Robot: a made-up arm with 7 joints. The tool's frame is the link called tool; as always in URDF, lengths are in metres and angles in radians.
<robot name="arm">
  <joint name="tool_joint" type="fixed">
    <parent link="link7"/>
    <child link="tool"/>
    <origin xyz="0.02 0 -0.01" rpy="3.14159 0 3.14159"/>
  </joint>
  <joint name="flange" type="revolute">
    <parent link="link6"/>
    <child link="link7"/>
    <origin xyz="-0.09 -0.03 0.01" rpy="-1.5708 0 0"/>
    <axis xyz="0 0 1"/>
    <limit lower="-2.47" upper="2.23" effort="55" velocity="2.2"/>
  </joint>
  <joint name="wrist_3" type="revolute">
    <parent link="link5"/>
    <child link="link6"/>
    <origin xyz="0.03 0.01 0.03" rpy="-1.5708 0 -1.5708"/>
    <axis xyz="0 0 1"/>
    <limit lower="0.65" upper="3.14" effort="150" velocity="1.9"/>
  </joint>
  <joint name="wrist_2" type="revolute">
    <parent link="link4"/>
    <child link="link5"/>
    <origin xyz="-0.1 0.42 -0.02" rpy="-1.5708 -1.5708 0"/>
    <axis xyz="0 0 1"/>
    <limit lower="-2.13" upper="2.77" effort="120" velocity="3"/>
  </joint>
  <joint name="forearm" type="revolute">
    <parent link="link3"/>
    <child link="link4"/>
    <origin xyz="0.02 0.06 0.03" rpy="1.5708 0 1.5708"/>
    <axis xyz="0 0 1"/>
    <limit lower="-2.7" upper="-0.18" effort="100" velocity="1.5"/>
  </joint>
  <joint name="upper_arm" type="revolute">
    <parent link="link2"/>
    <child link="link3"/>
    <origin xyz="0.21 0.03 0.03" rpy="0 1.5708 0"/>
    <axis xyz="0 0 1"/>
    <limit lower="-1.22" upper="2.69" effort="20" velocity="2.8"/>
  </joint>
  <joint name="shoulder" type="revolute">
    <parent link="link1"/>
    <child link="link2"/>
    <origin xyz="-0.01 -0.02 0" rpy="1.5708 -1.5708 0"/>
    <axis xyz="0 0 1"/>
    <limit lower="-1.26" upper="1.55" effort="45" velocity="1.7"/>
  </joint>
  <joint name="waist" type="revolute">
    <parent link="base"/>
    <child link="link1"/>
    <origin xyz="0.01 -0.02 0.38" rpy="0 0 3.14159"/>
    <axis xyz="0 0 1"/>
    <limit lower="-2.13" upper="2.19" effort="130" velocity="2.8"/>
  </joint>
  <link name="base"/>
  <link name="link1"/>
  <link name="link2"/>
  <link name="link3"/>
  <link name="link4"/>
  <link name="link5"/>
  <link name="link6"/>
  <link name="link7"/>
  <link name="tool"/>
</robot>
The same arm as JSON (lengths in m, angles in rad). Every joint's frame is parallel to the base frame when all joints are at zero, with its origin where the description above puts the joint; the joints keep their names.
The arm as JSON. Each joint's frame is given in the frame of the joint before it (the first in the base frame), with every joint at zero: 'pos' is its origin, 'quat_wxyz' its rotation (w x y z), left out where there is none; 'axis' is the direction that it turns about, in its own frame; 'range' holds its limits. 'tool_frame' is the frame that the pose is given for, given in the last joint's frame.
{"length_unit": "m", "angle_unit": "rad", "joints": [{"joint": "waist", "pos": [0.01, -0.02, 0.38], "axis": [0.0, 0.0, 1.0], "range": [-2.13, 2.19]}, {"joint": "shoulder", "pos": [0.01, 0.02, 0.0], "axis": [0.0, 1.0, 0.0], "range": [-1.26, 1.55]}, {"joint": "upper_arm", "pos": [0.03, 0.03, 0.21], "axis": [0.0, 0.0, 1.0], "range": [-1.22, 2.69]}, {"joint": "forearm", "pos": [0.06, -0.02, 0.03], "axis": [0.0, -1.0, 0.0], "range": [-2.7, -0.18]}, {"joint": "wrist_2", "pos": [-0.1, 0.02, 0.42], "axis": [0.0, 0.0, 1.0], "range": [-2.13, 2.77]}, {"joint": "wrist_3", "pos": [0.01, -0.03, 0.03], "axis": [0.0, -1.0, 0.0], "range": [0.65, 3.14]}, {"joint": "flange", "pos": [0.09, -0.01, 0.03], "axis": [0.0, 0.0, -1.0], "range": [-2.47, 2.23]}], "tool_frame": {"pos": [-0.02, 0.0, 0.01], "quat_wxyz": [1.0, 0.000006, 0.000004, 0.0]}}
